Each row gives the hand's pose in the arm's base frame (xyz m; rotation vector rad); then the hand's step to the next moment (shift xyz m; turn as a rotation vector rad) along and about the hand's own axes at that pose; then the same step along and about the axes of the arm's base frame.
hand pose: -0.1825 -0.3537 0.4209 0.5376 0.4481 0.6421
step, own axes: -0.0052 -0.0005 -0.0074 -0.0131 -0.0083 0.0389
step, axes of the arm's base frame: -0.0075 -0.0014 -0.0049 0.0154 -0.0270 0.0281
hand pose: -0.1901 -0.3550 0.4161 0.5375 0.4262 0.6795
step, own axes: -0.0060 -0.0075 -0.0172 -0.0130 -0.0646 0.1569
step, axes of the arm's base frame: -0.0098 -0.0034 -0.0167 0.1049 -0.1019 0.0871
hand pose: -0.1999 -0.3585 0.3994 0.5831 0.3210 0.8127
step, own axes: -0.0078 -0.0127 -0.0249 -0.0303 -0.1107 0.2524
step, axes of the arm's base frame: -0.0096 -0.0038 -0.0271 0.1665 -0.1747 0.1365
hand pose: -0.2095 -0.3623 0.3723 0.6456 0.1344 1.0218
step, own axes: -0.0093 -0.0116 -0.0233 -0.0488 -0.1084 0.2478
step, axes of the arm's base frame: -0.0054 -0.0016 -0.0270 0.1532 -0.1872 0.1306
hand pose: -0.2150 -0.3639 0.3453 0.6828 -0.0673 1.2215
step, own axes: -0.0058 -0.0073 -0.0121 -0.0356 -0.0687 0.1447
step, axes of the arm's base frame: 0.0006 0.0001 -0.0153 0.0916 -0.1162 0.0710
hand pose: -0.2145 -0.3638 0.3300 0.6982 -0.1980 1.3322
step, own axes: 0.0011 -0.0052 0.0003 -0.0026 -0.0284 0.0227
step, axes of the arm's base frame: 0.0052 0.0004 -0.0010 0.0316 -0.0170 0.0065
